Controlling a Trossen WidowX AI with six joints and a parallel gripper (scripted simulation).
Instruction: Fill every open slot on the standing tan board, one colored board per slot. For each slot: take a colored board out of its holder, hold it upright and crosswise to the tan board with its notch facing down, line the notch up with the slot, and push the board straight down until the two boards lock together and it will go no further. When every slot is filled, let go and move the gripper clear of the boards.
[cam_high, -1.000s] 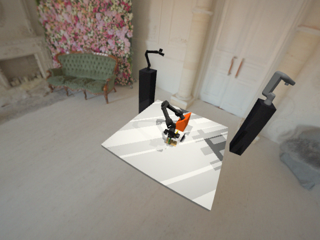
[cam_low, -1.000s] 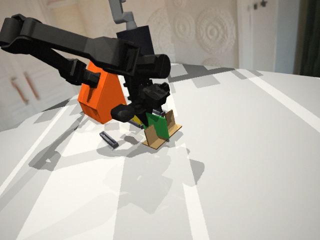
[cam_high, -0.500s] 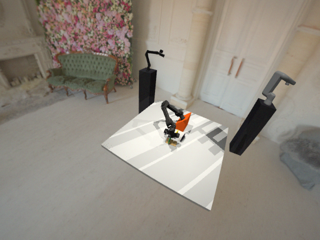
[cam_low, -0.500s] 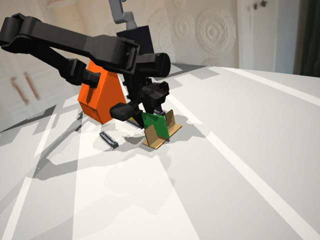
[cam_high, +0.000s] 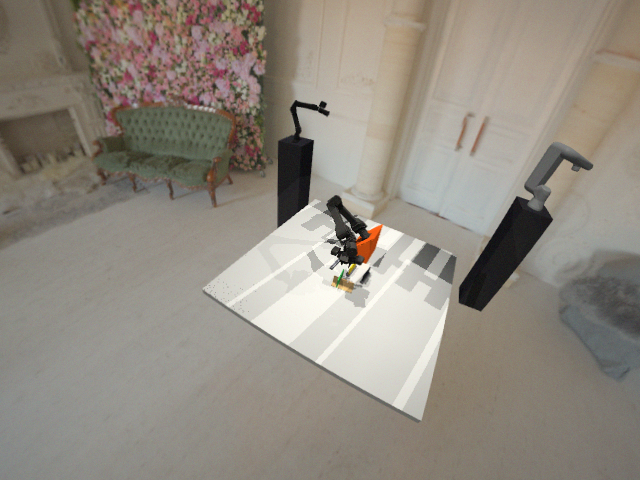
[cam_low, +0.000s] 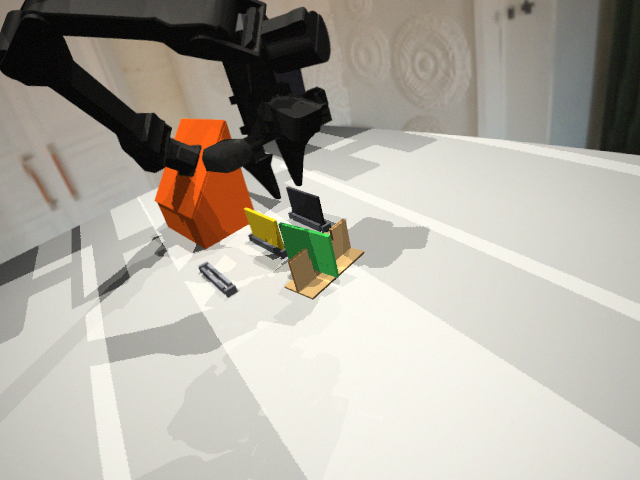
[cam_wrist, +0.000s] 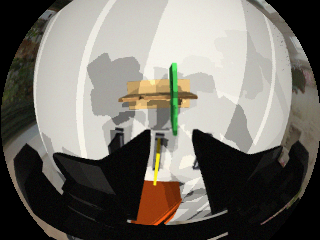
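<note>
Right now the black board is 12 cm to the left of my gripper tip, 12 cm below it and 12 cm behind it. From my gripper tip the other things lie so: tan board: 12 cm below, 2 cm to the left, 2 cm ahead; yellow board: 13 cm behind, 12 cm below, 2 cm to the left; green board: 9 cm below, 2 cm ahead, 1 cm to the right.
</note>
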